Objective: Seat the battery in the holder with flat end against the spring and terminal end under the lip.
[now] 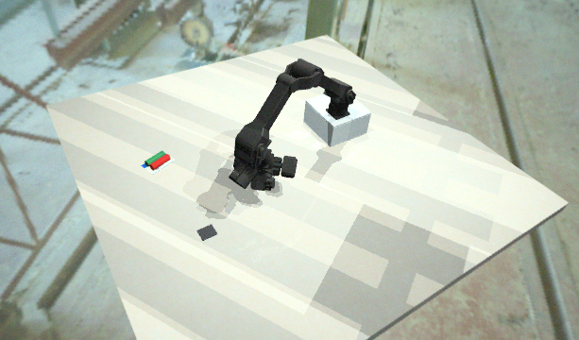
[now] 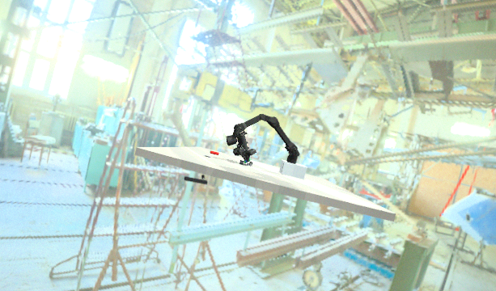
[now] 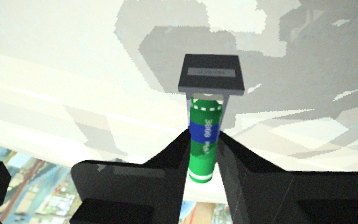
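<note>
Right now the green battery is 1 cm above my gripper tip. Also, from my gripper tip: dark square (27 cm ahead, 10 cm to the left, 2 cm below); white card (28 cm ahead, 24 cm to the right, 2 cm below).
</note>
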